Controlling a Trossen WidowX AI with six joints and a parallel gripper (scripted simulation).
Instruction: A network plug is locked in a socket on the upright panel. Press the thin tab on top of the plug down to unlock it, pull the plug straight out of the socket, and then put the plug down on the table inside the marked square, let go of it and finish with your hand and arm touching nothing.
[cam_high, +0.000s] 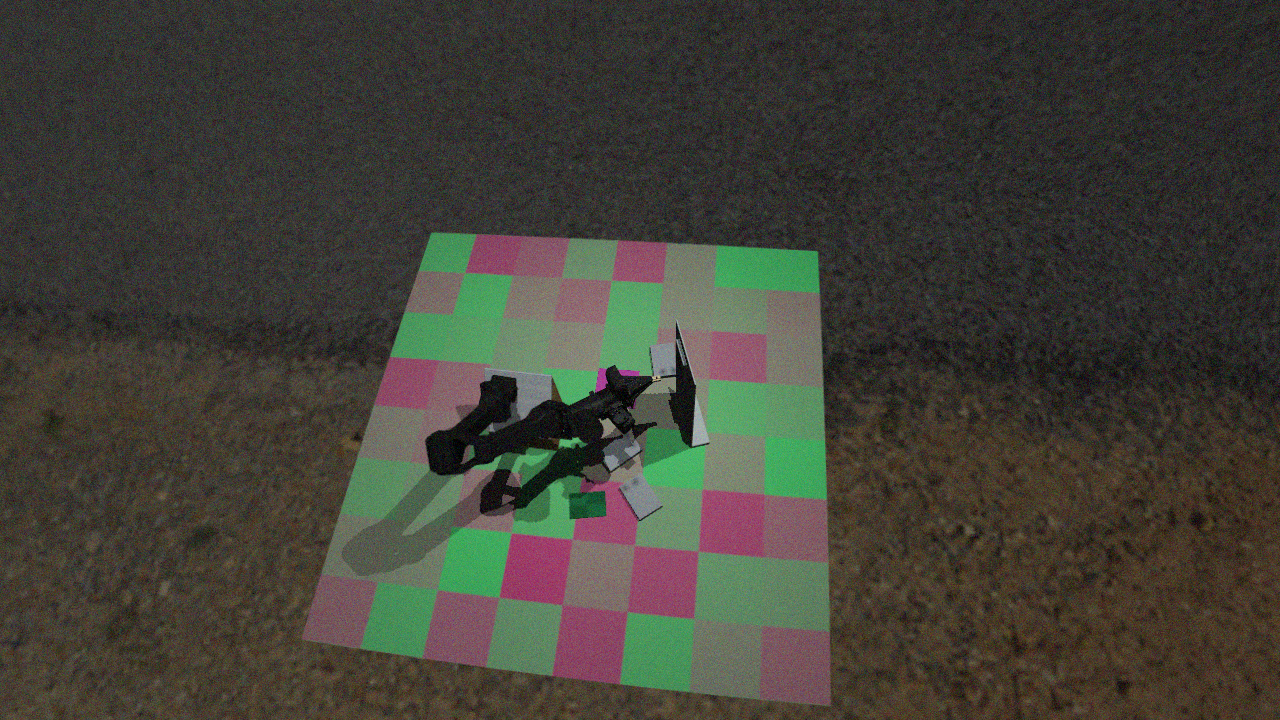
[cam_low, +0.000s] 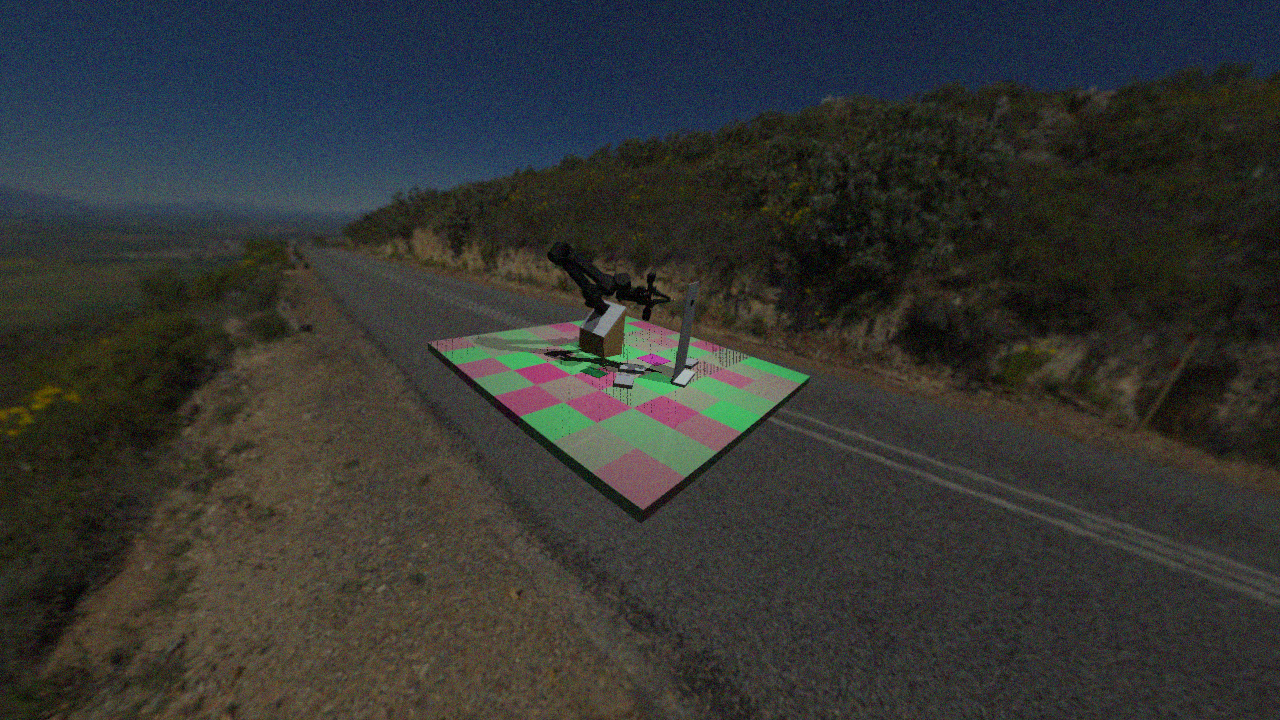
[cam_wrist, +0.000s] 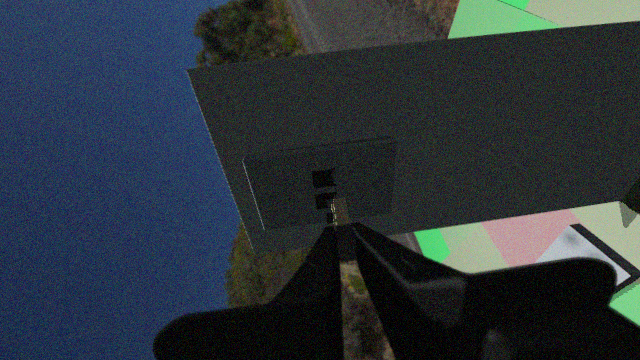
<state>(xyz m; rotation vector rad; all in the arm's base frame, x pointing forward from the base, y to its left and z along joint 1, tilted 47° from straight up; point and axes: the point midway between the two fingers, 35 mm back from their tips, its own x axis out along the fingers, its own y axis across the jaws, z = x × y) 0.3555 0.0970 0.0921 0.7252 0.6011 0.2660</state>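
Right now my gripper tip is 130 mm above the upright grey panel, 80 mm short of it and 50 mm to the right of it. The rest, counted from my gripper tip: dark green flat piece (320 mm below, 240 mm to the right, 150 mm behind).
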